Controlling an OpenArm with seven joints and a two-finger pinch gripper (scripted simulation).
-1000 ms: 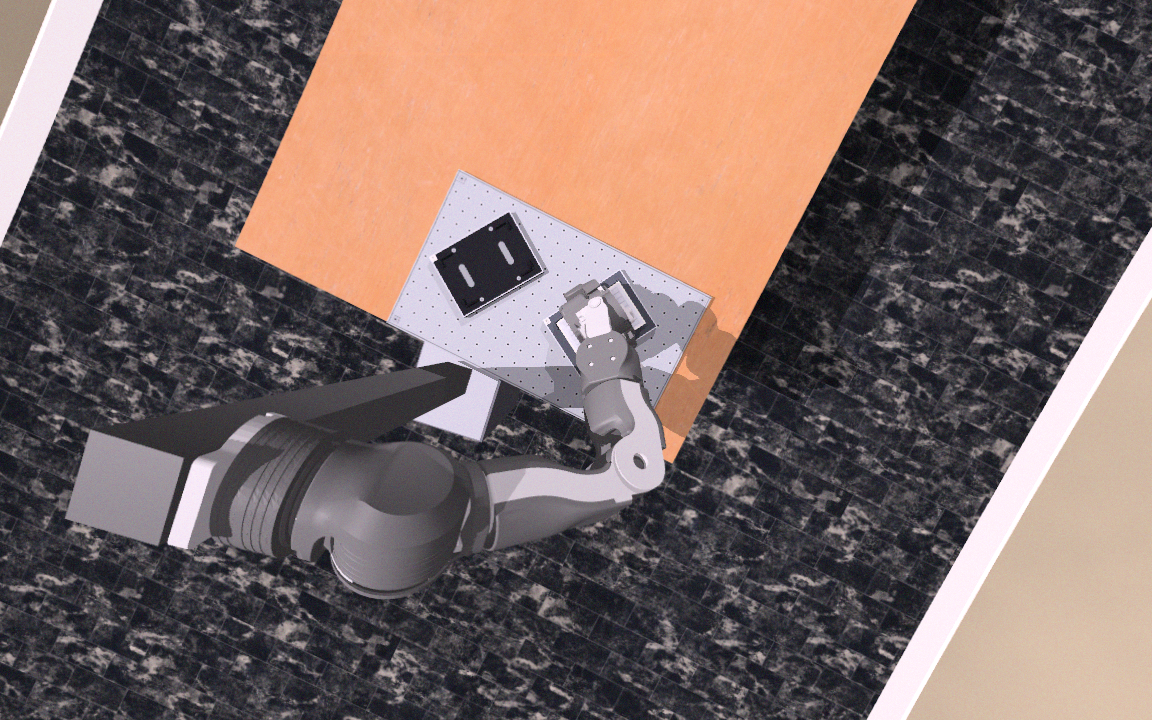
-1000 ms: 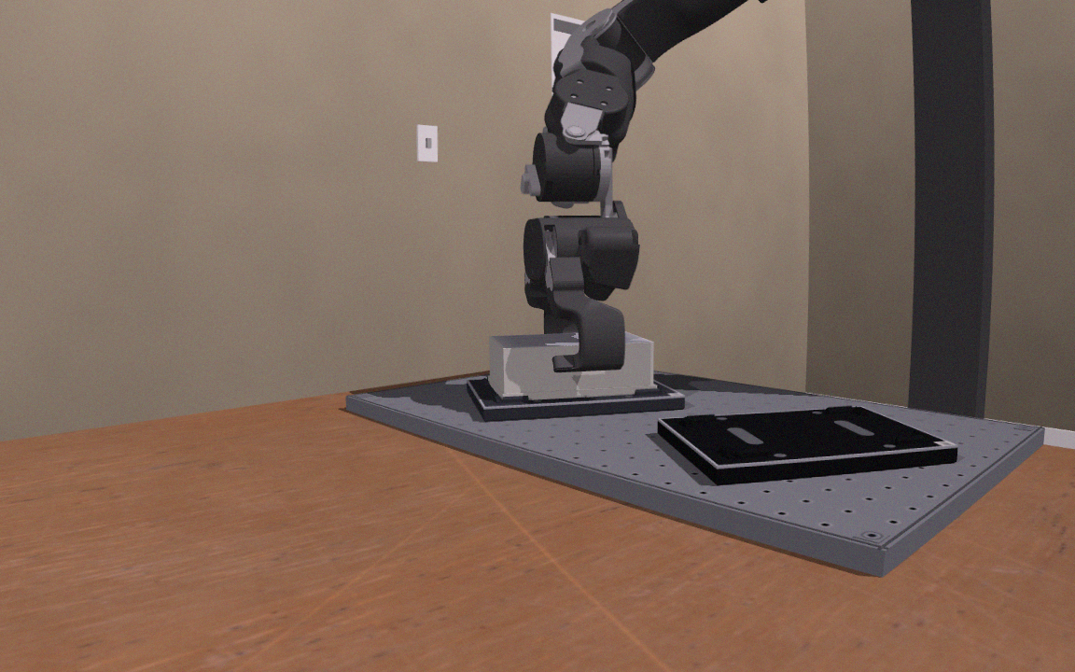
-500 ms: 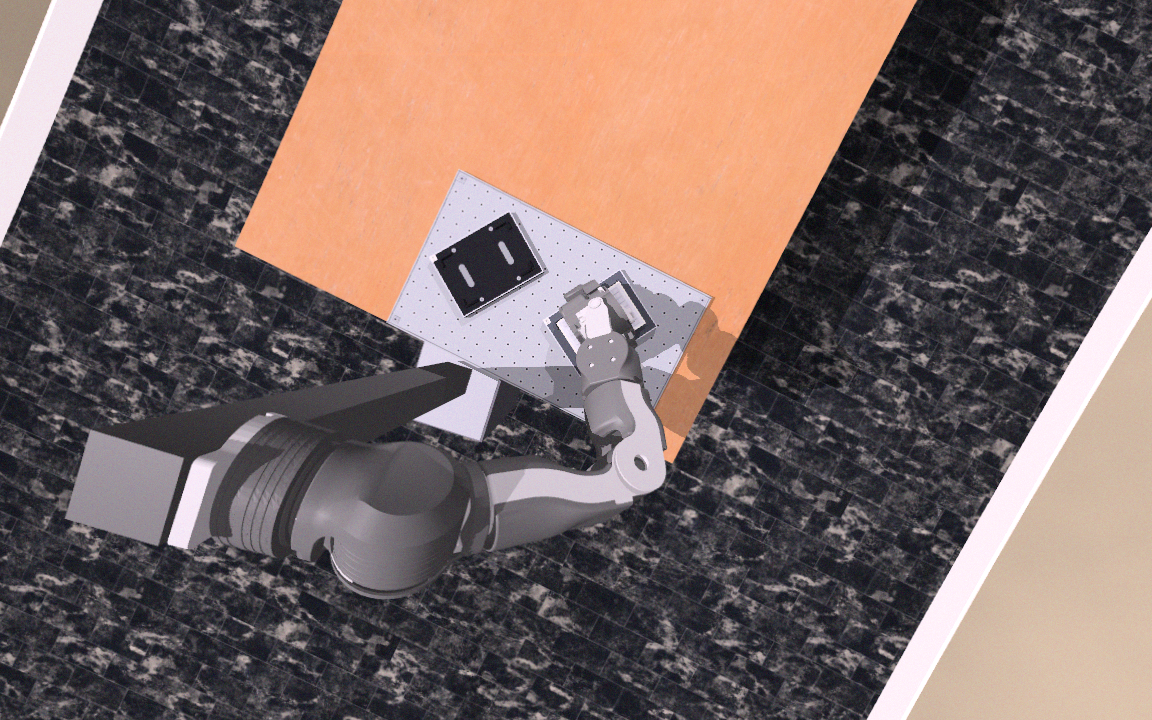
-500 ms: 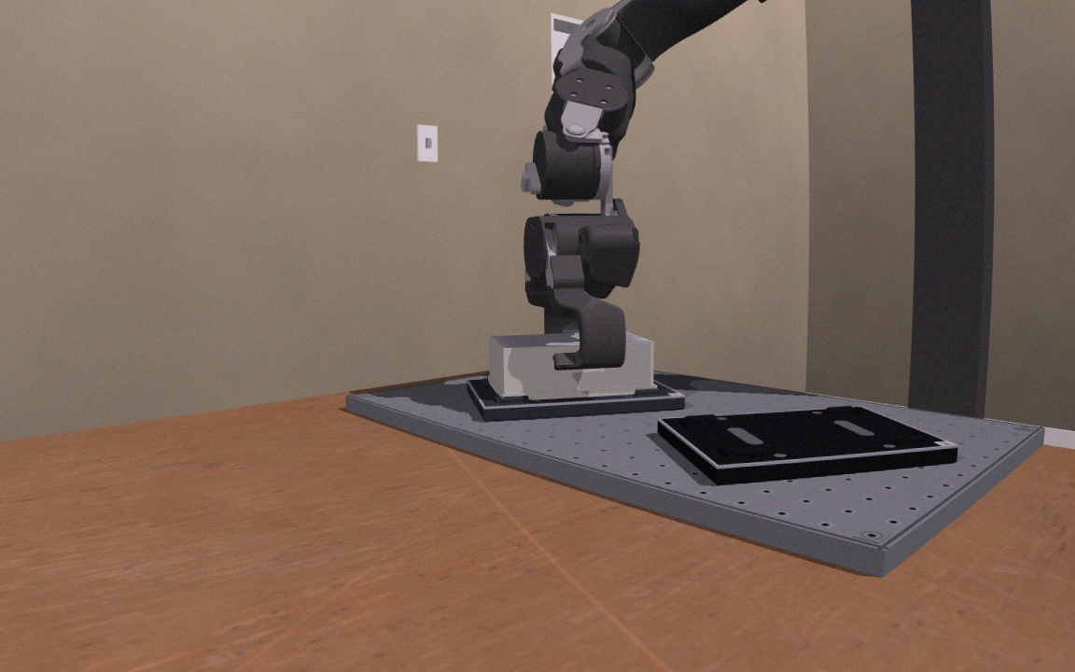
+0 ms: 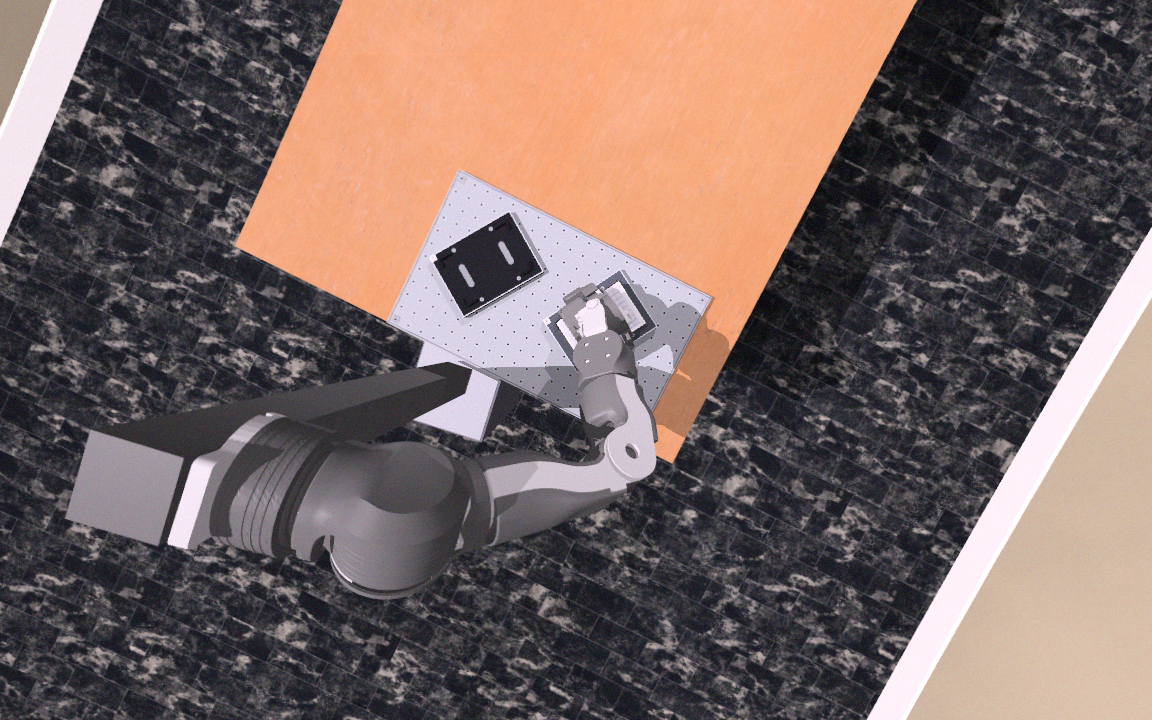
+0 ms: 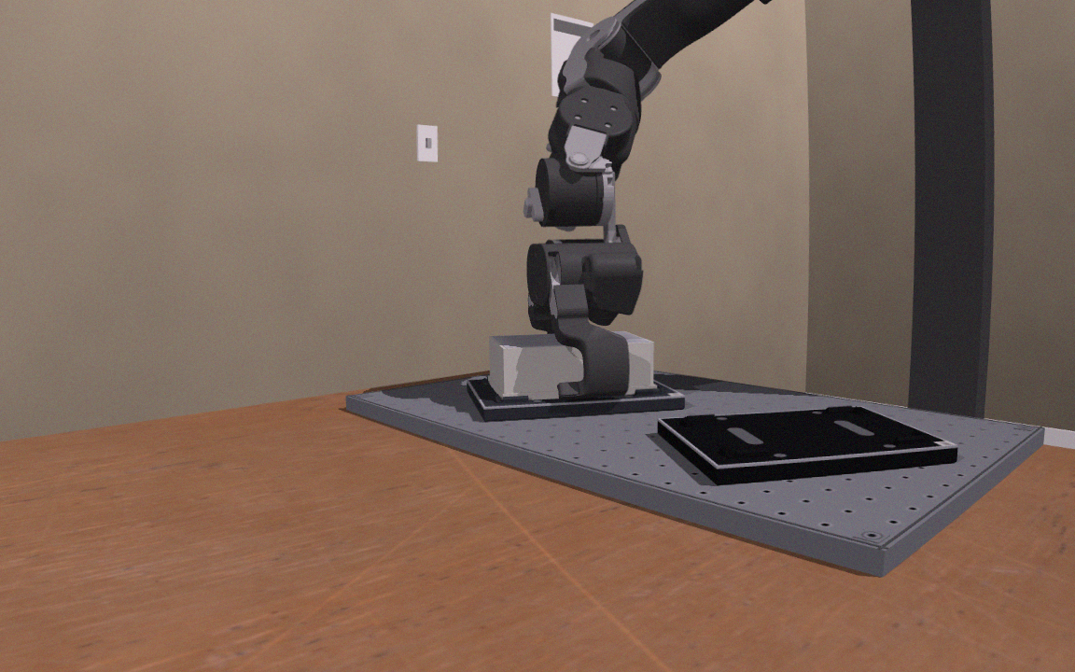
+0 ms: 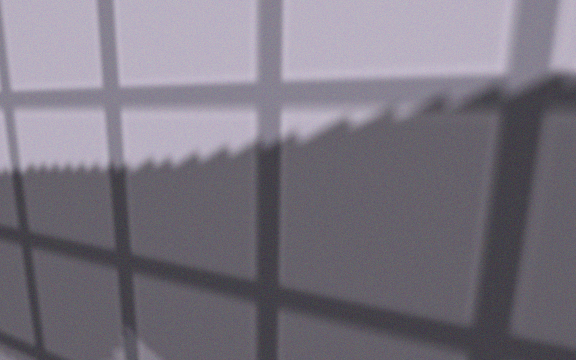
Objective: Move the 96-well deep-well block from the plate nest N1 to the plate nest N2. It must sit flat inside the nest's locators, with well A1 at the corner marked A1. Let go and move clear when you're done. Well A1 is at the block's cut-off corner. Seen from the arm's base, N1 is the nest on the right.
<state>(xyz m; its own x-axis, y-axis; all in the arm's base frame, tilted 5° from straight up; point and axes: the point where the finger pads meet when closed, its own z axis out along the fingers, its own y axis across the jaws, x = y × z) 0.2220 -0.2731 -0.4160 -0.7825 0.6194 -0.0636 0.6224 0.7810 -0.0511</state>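
Right now my hand is 2 cm below the white deep-well block. Round my hand: black plate nest 22 cm to the left, 4 cm ahead, 1 cm below; A1 mark 9 cm to the left, 2 cm behind.
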